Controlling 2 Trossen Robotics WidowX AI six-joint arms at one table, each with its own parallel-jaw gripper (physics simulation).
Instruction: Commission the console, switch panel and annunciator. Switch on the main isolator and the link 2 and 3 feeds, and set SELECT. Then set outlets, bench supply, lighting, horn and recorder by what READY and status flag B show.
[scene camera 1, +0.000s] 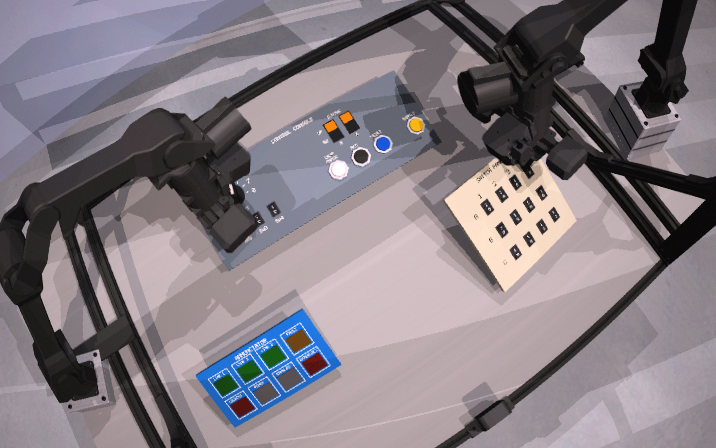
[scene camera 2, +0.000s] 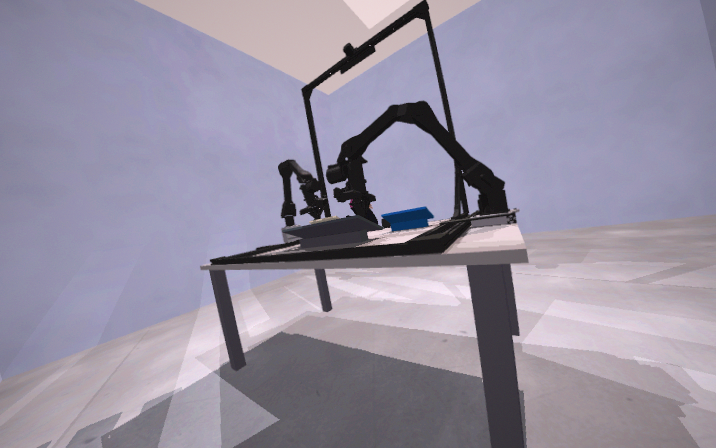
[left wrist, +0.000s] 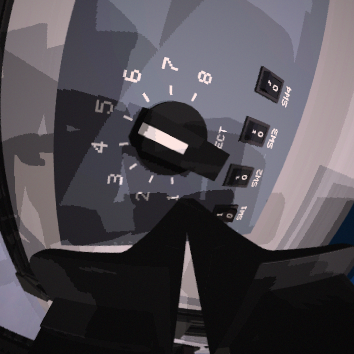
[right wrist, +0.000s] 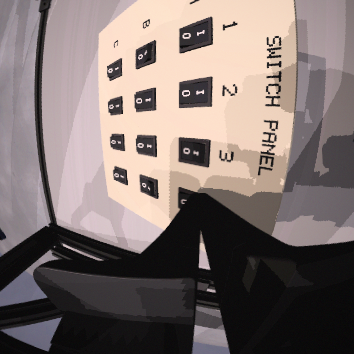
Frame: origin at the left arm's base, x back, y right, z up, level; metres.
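Where they show: left gripper, fingertip midpoint: (scene camera 1: 220, 218) (left wrist: 185, 204); right gripper, fingertip midpoint: (scene camera 1: 524, 168) (right wrist: 197, 199); left arm's base, origin of the base link: (scene camera 1: 82, 381) (scene camera 2: 494, 213) (left wrist: 179, 348); right arm's base, origin of the base link: (scene camera 1: 651, 102) (scene camera 2: 290, 226).
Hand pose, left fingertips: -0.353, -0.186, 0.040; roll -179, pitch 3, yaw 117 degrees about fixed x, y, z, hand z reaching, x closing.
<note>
Things, the pixels of their top centre, and the offset from my left fingertips, as dx, dy, dz. "spot": a spot on its surface instead.
- grey-blue control console, surface spot: (left wrist: 225, 40) spot: -0.088, -0.026, +0.000
- SELECT knob, middle of its top: (left wrist: 176, 152) (scene camera 1: 230, 190) -0.033, -0.022, +0.033
- SW1, middle of its top: (left wrist: 225, 216) +0.000, +0.032, -0.010
- SW4, middle of its top: (left wrist: 276, 83) -0.087, +0.010, -0.007
- blue annunciator, middle of its top: (scene camera 1: 258, 362) (scene camera 2: 405, 210) -0.003, +0.246, +0.014
- grey READY tile, surface spot: (scene camera 1: 264, 393) spot: +0.010, +0.287, -0.020
The grey-blue control console (scene camera 1: 300, 169) (scene camera 2: 332, 227) (left wrist: 225, 40) carries the SELECT knob (left wrist: 165, 137), its white line pointing near 5. SW1 (left wrist: 226, 213) to SW4 (left wrist: 270, 85) run beside it. Both orange status flags (scene camera 1: 331, 126) (scene camera 1: 345, 118) show at the UP side. The cream switch panel (scene camera 1: 506, 274) (right wrist: 250, 100) has rows A to C. The blue annunciator (scene camera 1: 316, 335) (scene camera 2: 409, 216) shows green link tiles, an amber one, two red ones and a grey READY tile (scene camera 1: 264, 393). My left gripper (left wrist: 185, 204) is shut over the console near SW1. My right gripper (scene camera 1: 529, 169) (right wrist: 197, 199) is shut, partly hiding switch A4.
White (scene camera 1: 338, 169), black (scene camera 1: 361, 156), blue (scene camera 1: 382, 143) and yellow (scene camera 1: 416, 125) buttons line the console's lower right part. A black frame (scene camera 1: 628, 206) runs around the table. The annunciator stands apart from the console and the switch panel.
</note>
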